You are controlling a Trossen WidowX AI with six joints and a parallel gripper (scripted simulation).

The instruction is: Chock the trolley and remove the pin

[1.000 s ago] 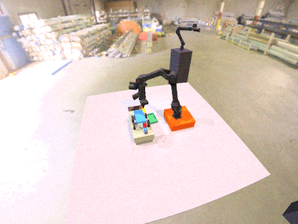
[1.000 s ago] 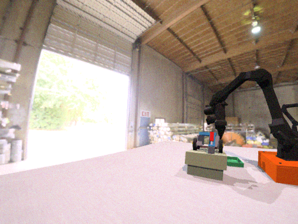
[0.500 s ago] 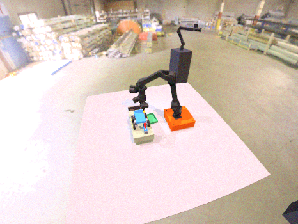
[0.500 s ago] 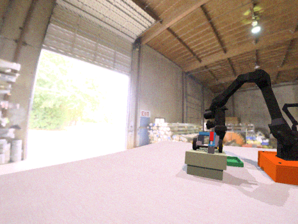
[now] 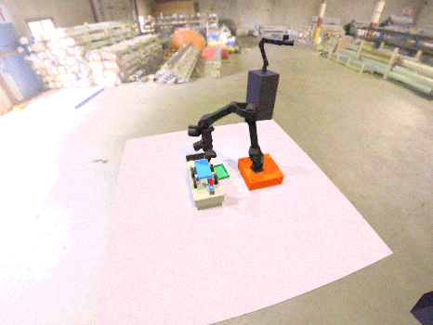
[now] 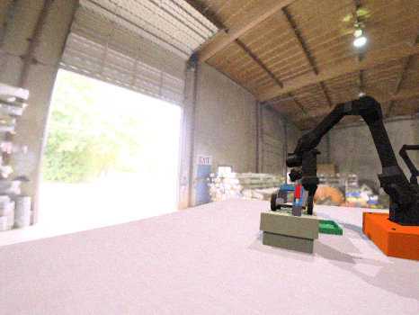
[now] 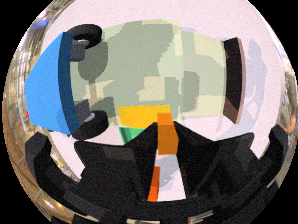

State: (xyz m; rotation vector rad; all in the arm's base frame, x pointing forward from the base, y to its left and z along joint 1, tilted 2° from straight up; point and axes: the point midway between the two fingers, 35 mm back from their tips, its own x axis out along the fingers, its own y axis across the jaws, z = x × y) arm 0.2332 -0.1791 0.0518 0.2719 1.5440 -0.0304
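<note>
My gripper tip is now 230 mm to the right of the red-headed stop pin, 80 mm short of it and 40 mm below it. From my gripper tip the other things lie so: pale green ramp: 120 mm to the left, 80 mm ahead, 40 mm below; yellow chock: 20 mm to the left, 10 mm ahead; green tray: 90 mm below, 60 mm behind, 50 mm to the left.
</note>
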